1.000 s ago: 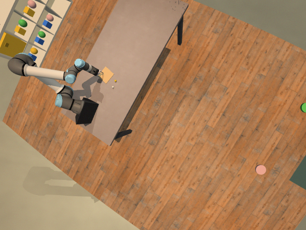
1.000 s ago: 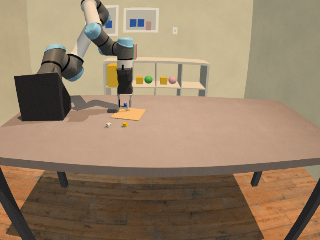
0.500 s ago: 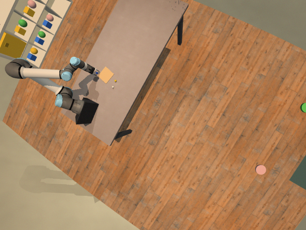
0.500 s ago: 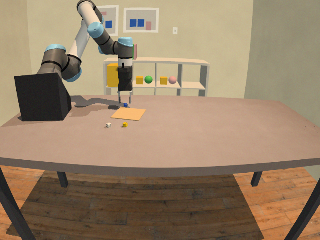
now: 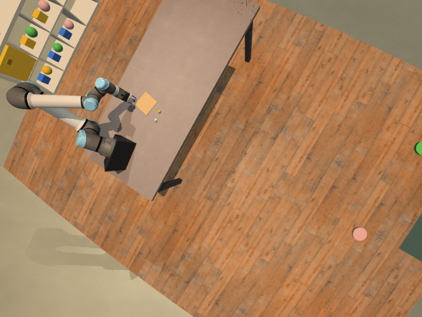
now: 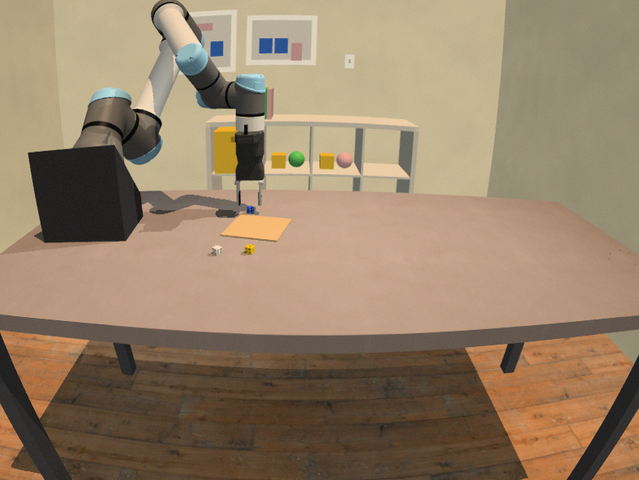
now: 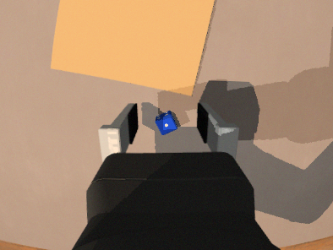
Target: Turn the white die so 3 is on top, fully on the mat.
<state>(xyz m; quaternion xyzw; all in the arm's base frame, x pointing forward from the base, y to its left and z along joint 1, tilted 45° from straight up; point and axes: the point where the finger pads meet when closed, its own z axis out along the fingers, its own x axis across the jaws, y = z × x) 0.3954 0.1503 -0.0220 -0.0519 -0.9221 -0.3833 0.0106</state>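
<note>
Right now my hand is 10 mm to the right of the blue die and 40 mm above it. Round my hand: yellow die: 240 mm to the right, 40 mm below; white die: 70 mm behind, 240 mm to the right, 40 mm below; mat: 20 mm ahead, 100 mm to the right, 40 mm below.
</note>
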